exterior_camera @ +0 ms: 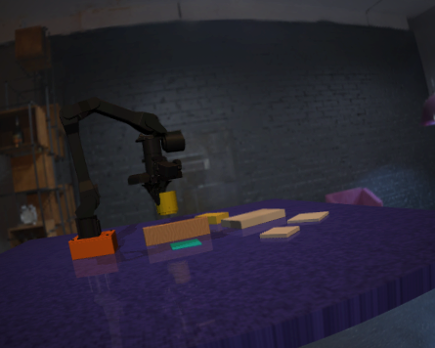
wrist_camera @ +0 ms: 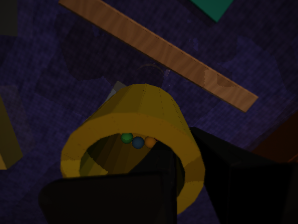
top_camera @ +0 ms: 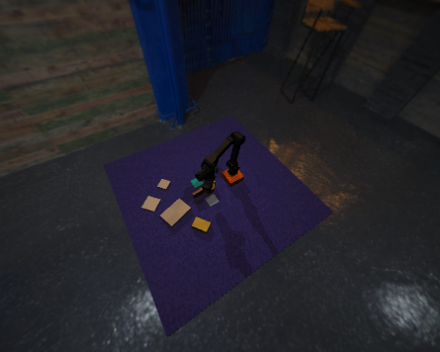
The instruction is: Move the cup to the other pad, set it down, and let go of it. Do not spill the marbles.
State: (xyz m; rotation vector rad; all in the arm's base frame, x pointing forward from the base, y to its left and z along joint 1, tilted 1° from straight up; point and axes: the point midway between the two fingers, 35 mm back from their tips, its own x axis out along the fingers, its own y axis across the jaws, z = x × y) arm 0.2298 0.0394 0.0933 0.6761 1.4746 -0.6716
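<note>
Now: the teal pad 14 cm to the right of my gripper tip, 12 cm below it and 4 cm ahead of it. Also, from my gripper tip: wooden bar: 9 cm below, 4 cm to the right, 3 cm ahead; then grey pad: 12 cm below, 6 cm to the left, 3 cm ahead.
</note>
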